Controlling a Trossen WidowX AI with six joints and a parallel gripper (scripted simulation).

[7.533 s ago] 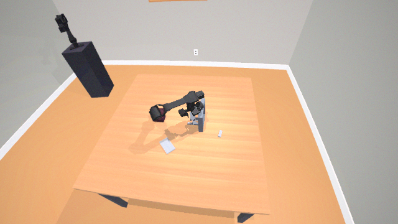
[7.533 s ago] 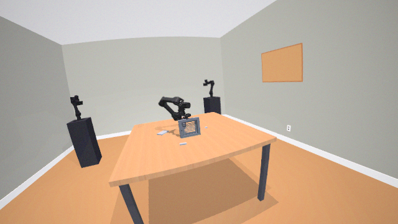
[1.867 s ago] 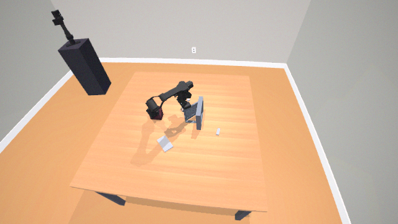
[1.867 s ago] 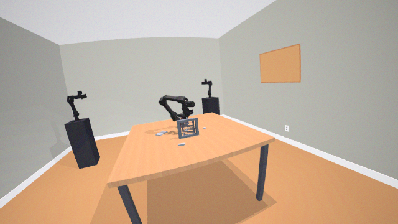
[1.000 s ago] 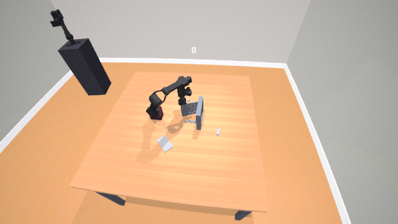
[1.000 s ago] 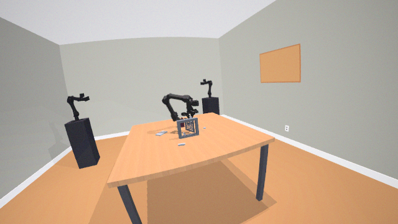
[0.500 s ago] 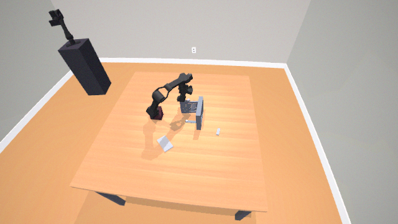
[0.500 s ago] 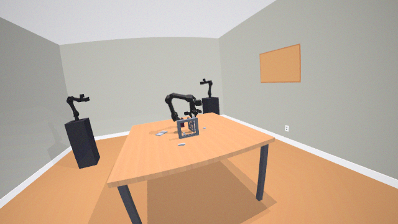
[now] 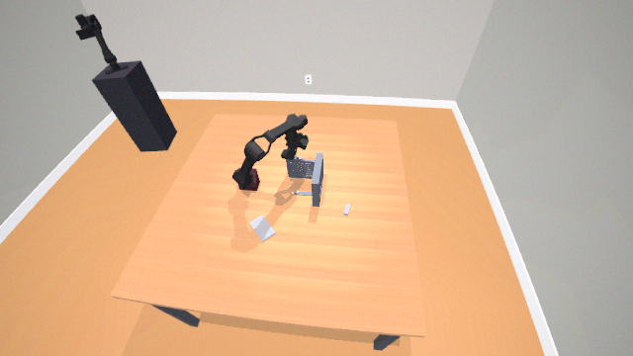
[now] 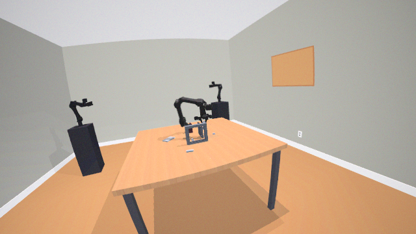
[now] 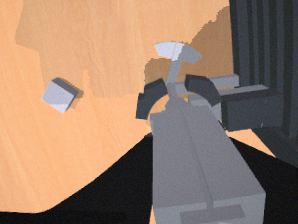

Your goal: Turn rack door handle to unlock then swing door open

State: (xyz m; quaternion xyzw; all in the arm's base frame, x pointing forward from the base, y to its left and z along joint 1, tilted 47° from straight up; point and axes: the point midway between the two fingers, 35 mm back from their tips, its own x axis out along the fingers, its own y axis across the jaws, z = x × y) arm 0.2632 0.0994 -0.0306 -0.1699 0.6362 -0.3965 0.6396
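My gripper tip is 110 mm above the tiny white cube, 100 mm to the right of it and 20 mm short of it.
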